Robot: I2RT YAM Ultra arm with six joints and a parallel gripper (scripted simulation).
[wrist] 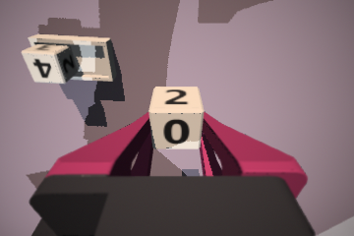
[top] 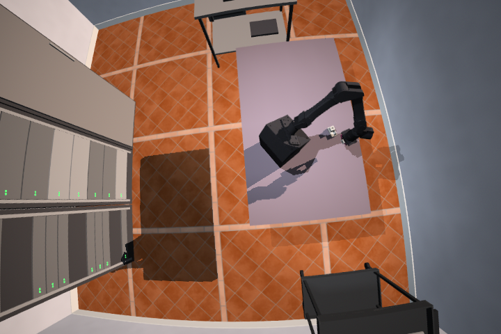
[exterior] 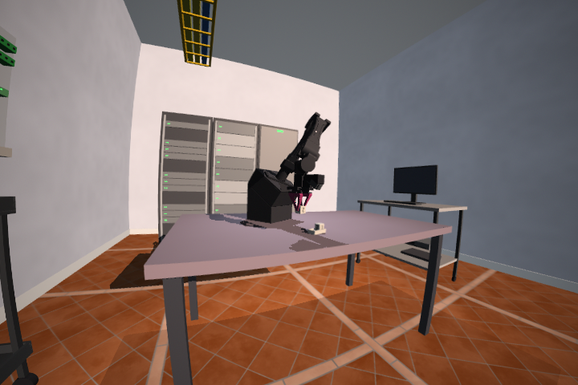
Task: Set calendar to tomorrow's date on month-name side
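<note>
Now: hand 3 cm past the cream tray, 11 cm to the right of it and 11 cm above it. Also, from my hand: cream digit cube (right at my hand).
</note>
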